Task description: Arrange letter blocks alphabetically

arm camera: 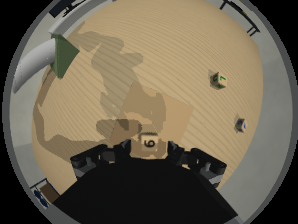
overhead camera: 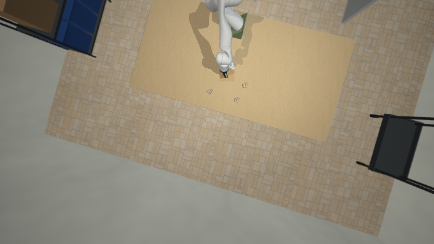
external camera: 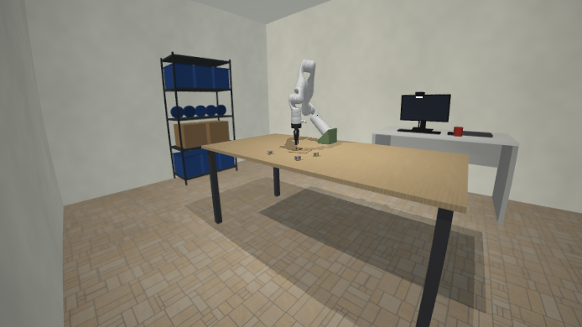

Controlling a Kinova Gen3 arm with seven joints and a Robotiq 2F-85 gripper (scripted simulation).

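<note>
My gripper is now 10 mm past the tan mat, 20 mm to the right of it and 60 mm above it. From my hand the other things lie so: green-marked block 60 mm ahead, 210 mm to the left, 50 mm below.
</note>
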